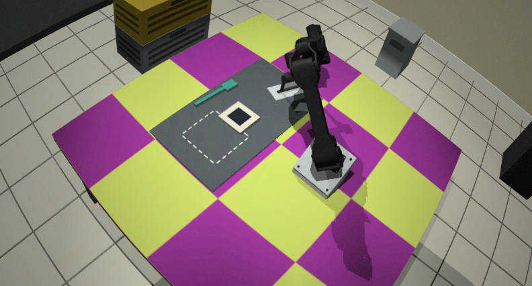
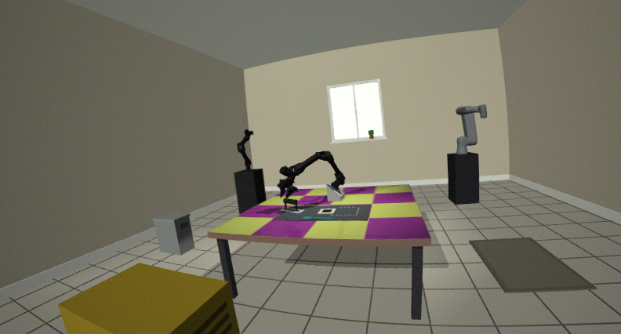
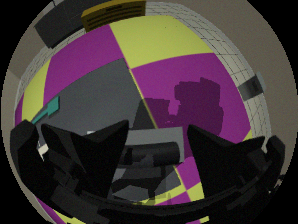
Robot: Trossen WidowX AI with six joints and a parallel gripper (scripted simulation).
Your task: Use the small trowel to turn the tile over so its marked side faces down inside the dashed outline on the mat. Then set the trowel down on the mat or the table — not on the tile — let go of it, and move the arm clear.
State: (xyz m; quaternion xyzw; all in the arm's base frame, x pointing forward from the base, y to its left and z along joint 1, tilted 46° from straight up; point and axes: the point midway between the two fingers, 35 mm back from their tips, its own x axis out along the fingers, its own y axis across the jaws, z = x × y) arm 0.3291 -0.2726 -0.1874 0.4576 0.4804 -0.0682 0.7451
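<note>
The tile is 330 mm to the left of my gripper tip, 100 mm below it and 40 mm ahead of it. From my gripper tip the other things lie so: teal trowel: 270 mm to the left, 190 mm ahead, 100 mm below; grey mat: 310 mm to the left, 120 mm below, 50 mm ahead.
</note>
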